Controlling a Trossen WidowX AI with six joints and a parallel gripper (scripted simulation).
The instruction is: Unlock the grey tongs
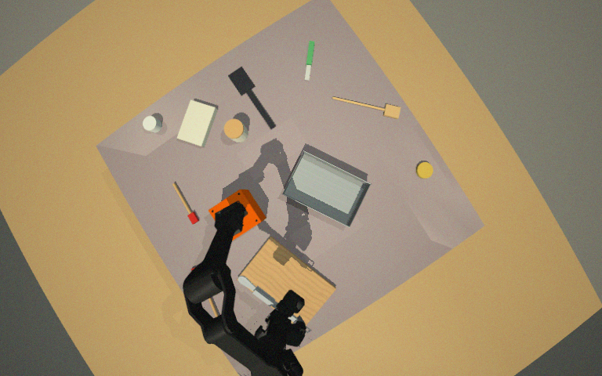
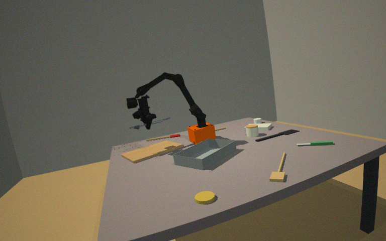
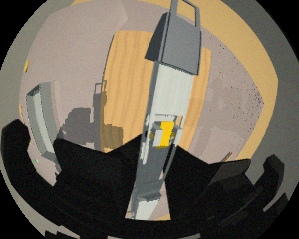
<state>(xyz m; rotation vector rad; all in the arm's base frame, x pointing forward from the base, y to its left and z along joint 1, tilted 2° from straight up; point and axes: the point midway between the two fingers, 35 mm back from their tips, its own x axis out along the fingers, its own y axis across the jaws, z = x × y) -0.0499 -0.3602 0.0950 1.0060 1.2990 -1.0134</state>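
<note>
Right now the wooden board is 150 mm below my gripper tip. Round my gripper tip: cork-lidded jar (230 mm ahead, 650 mm to the left, 120 mm below); then yellow disc (780 mm ahead, 30 mm to the left, 140 mm below); then grey roasting tin (380 mm ahead, 220 mm to the left, 130 mm below).
</note>
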